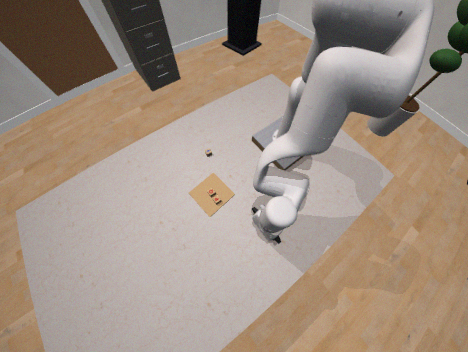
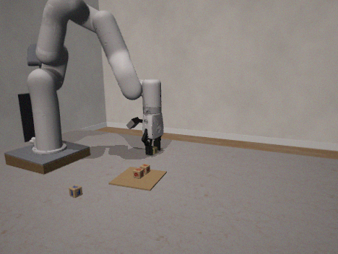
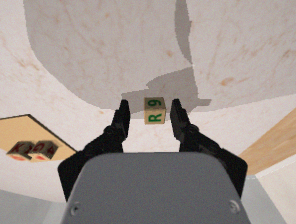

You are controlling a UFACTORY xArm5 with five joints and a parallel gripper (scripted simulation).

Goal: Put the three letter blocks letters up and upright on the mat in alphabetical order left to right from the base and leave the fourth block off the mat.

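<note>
The tan mat is 4 cm ahead of my hand, 25 cm to the right of it and 2 cm below it. Also, from my hand: blue-lettered block 9 cm behind, 40 cm to the right, 1 cm below.
</note>
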